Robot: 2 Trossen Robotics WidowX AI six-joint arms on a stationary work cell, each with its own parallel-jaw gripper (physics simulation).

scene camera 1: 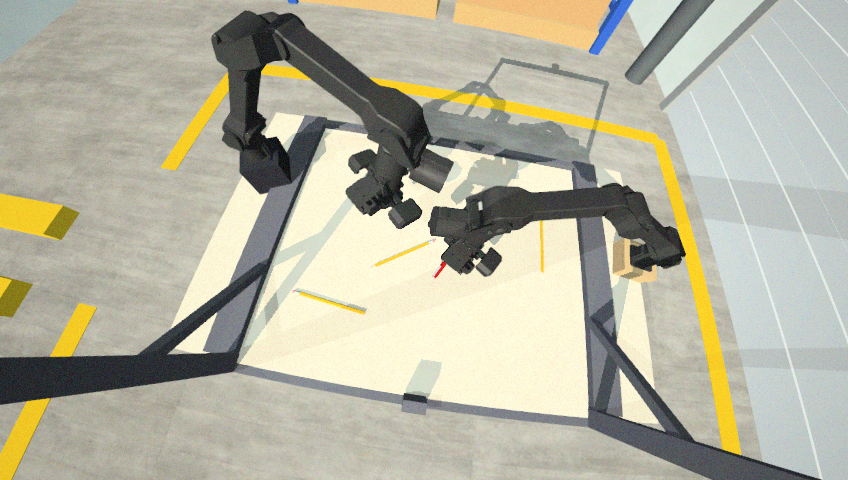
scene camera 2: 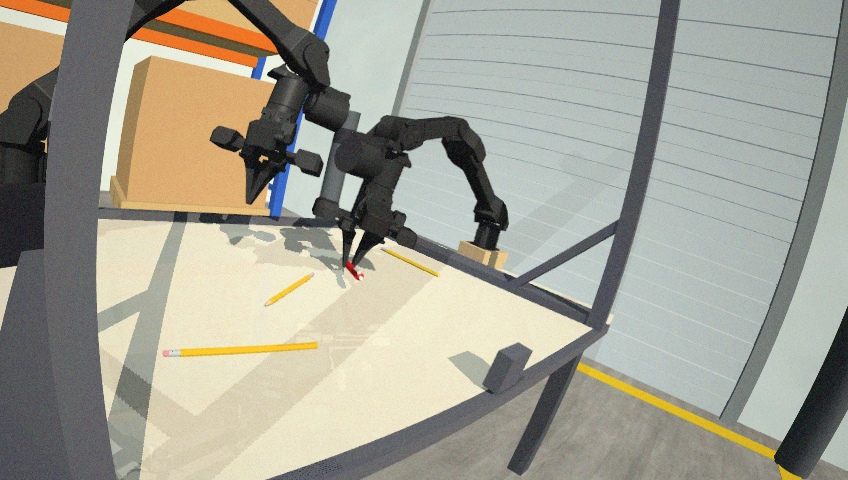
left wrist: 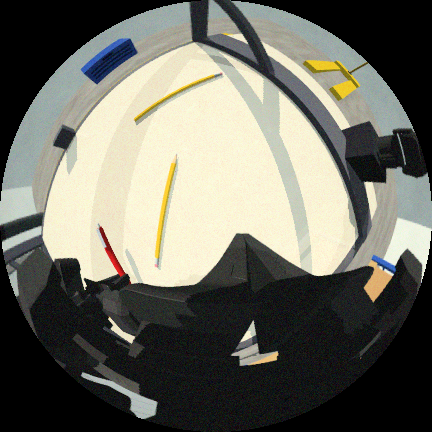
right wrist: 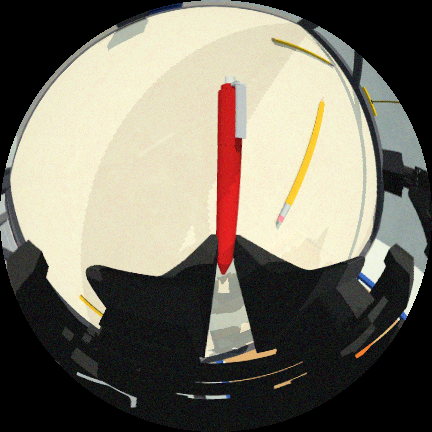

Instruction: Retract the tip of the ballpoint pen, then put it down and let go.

Labels:
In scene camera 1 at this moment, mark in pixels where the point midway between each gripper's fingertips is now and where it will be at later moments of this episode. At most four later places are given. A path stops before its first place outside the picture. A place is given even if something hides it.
My left gripper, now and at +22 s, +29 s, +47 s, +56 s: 378, 208; 378, 208; 343, 183; 344, 183; 344, 183
My right gripper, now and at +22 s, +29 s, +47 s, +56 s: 454, 250; 454, 250; 455, 259; 461, 250; 474, 236

